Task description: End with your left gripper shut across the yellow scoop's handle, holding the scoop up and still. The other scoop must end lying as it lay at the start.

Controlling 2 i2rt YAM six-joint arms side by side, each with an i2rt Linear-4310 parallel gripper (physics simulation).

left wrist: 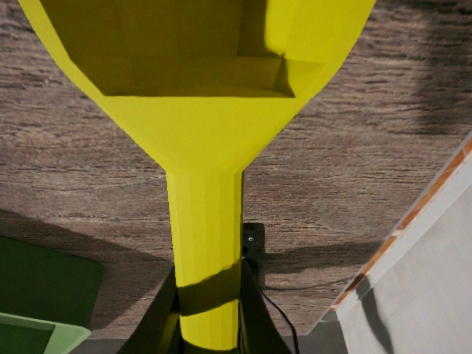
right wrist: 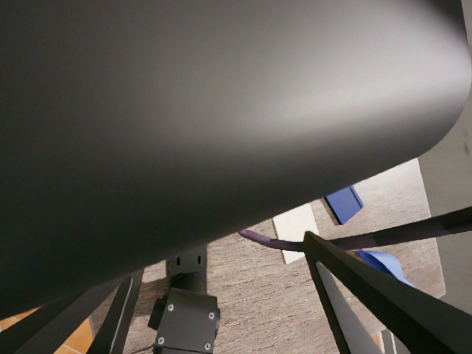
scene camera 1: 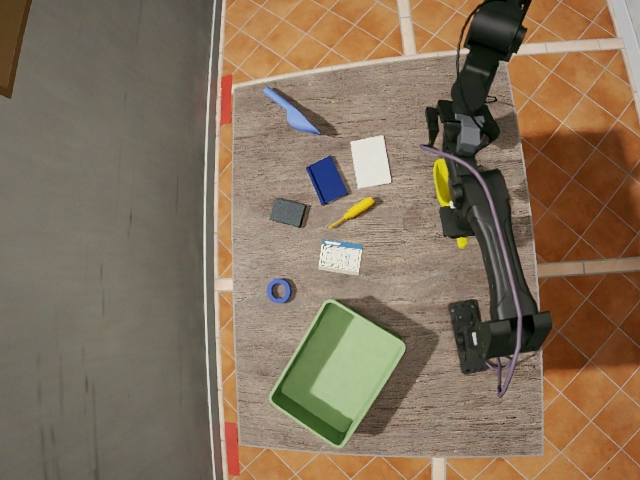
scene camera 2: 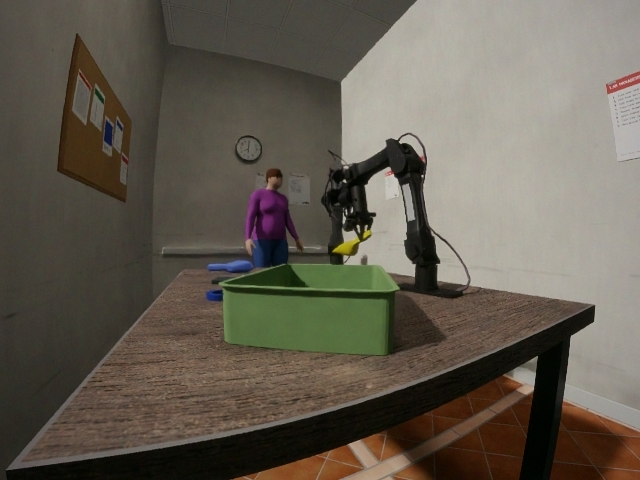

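Seen in the pictures: left gripper, between the fingertips: point(left wrist: 212, 270) point(right wrist: 174, 100) point(scene camera 1: 459, 230) point(scene camera 2: 363, 240); right gripper, between the fingertips: point(right wrist: 223, 245) point(scene camera 1: 451, 151) point(scene camera 2: 338, 212); left arm's base, origin of its link: point(scene camera 1: 467, 336) point(scene camera 2: 425, 291); right arm's base, origin of its link: point(right wrist: 189, 286) point(scene camera 1: 455, 133).
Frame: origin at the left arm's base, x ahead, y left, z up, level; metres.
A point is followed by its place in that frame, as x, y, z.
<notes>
The yellow scoop point(scene camera 1: 440, 183) {-0.004, -0.413, 0.098} point(scene camera 2: 348, 247) {0.007, -0.347, 0.120} point(left wrist: 207, 215) {-0.014, -0.321, 0.154} hangs above the table in scene camera 2, its bowl lower than its handle. My left gripper point(scene camera 2: 366, 231) {-0.010, -0.279, 0.148} point(left wrist: 212, 270) {-0.010, -0.279, 0.148} is shut across its handle, one finger on each side. Part of the scoop is hidden under the left arm in scene camera 1. The blue scoop point(scene camera 1: 298, 118) {0.341, -0.727, 0.050} point(scene camera 2: 232, 266) {0.363, -0.714, 0.031} point(right wrist: 384, 262) {0.312, -0.698, 0.054} lies on the table at the upper left in scene camera 1, apart from both grippers. My right gripper is open with nothing between its fingers, close to the left arm.
A green bin point(scene camera 1: 338, 372) {0.377, 0.038, 0.002} point(scene camera 2: 310, 320) {0.474, 0.157, 0.043} stands on the table point(scene camera 1: 413, 418) {0.190, 0.203, 0.000}. A white pad point(scene camera 1: 371, 161) {0.157, -0.549, 0.005}, a dark blue book point(scene camera 1: 326, 179) {0.300, -0.526, 0.012}, a dark block point(scene camera 1: 288, 212) {0.433, -0.454, 0.015}, a yellow screwdriver point(scene camera 1: 356, 209) {0.230, -0.412, 0.027}, a printed card point(scene camera 1: 340, 257) {0.306, -0.289, 0.001} and a blue ring point(scene camera 1: 270, 290) {0.533, -0.234, 0.013} lie between bin and blue scoop.
</notes>
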